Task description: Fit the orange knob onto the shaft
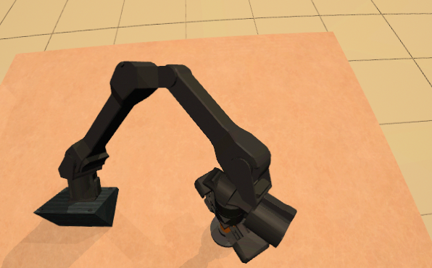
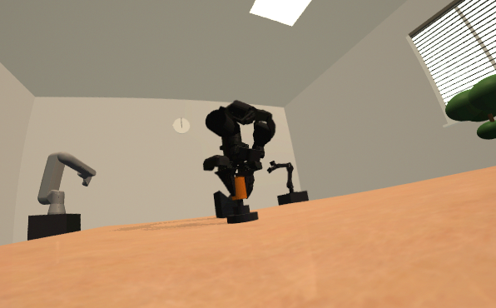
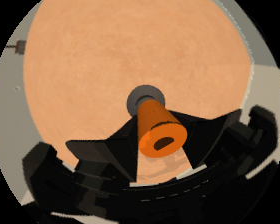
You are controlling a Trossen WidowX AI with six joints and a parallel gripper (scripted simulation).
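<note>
Right now the orange knob is 2 cm above my gripper tip. Also, from my gripper tip: dark round pedestal 4 cm below.
</note>
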